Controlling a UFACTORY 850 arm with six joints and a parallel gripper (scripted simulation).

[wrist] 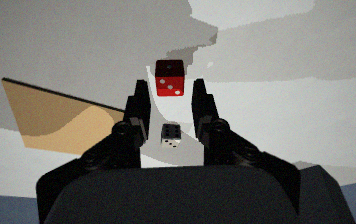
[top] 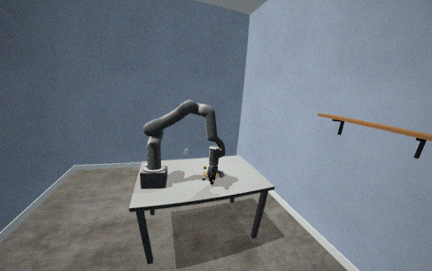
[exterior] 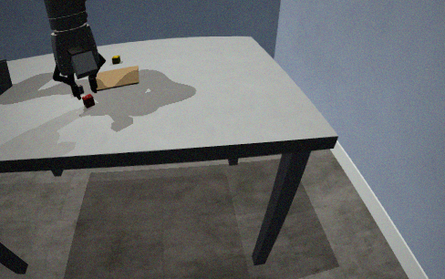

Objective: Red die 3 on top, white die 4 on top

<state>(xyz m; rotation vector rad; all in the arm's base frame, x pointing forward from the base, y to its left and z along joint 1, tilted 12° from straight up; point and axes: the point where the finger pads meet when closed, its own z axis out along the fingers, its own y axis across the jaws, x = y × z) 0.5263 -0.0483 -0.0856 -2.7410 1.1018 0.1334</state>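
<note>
Now: the red die 40 mm below my hand. From my hand the other things lie so: tan mat (160 mm to the left, 50 mm below, 20 mm ahead); white die (70 mm to the left, 70 mm behind, 40 mm below); yellow die (290 mm to the left, 40 mm below, 40 mm behind).
</note>
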